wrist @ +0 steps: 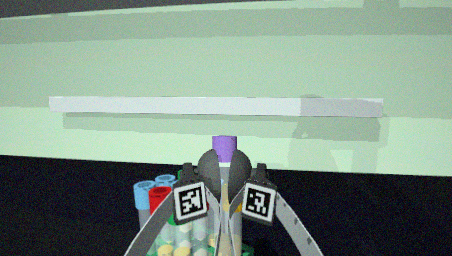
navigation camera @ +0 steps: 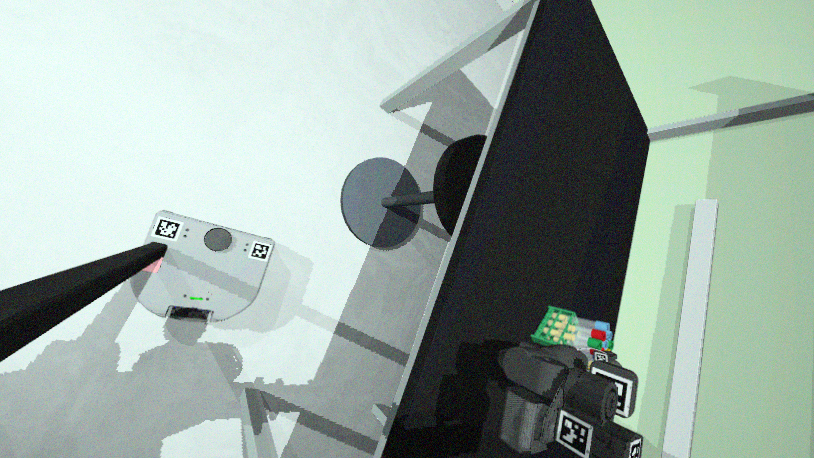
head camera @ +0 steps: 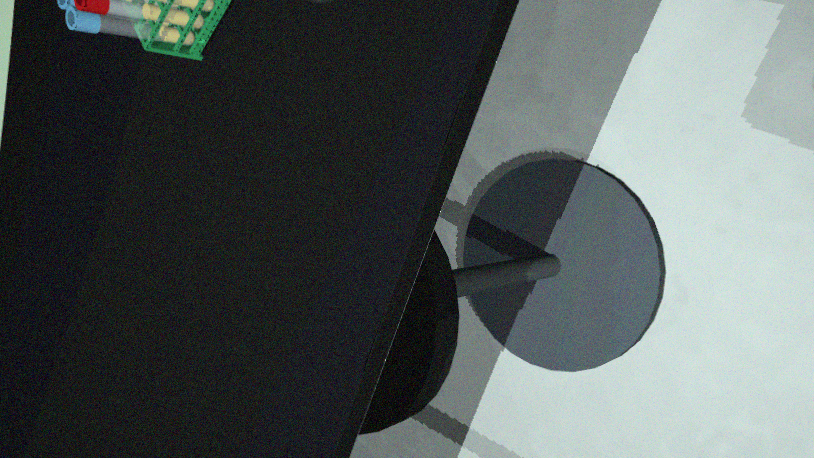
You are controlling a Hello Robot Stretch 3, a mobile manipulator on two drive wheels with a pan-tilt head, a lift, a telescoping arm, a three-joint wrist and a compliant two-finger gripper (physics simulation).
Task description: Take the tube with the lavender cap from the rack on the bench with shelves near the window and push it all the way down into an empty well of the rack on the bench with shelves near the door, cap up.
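Where they show: robot's base, origin of its link: (navigation camera: 217, 238).
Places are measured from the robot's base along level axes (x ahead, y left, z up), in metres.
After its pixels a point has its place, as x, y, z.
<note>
In the wrist view my gripper (wrist: 224, 167) @(-0.020, -0.619, 1.054) is shut on the lavender-cap tube just below its cap. The purple cap (wrist: 224, 148) stands upright above the fingertips, and the clear tube body runs down between the fingers. Its lower end overlaps the green rack (wrist: 247, 248) (navigation camera: 549, 320) (head camera: 173, 54) at the bottom of the wrist view. Whether the end is inside a well is hidden. Tubes with light blue caps (wrist: 144, 194), a red cap (wrist: 160, 196) and a green cap stand in the rack, left of the held tube. The head view does not show the gripper.
The rack stands on the black bench top (head camera: 256, 170) @(0.147, -0.521, 0.914) (navigation camera: 546, 227) @(0.233, -0.564, 0.914). The pale green wall (wrist: 225, 65) with a white rail (wrist: 175, 106) (navigation camera: 691, 319) @(0.129, -1.051, 1.086) is behind it. A round-based stool (head camera: 597, 296) @(0.394, -0.506, 0.030) (navigation camera: 364, 199) @(0.345, -0.509, 0.031) is by the bench's front edge. My base (navigation camera: 227, 267) @(-0.078, -0.052, 0.160) is on the floor.
</note>
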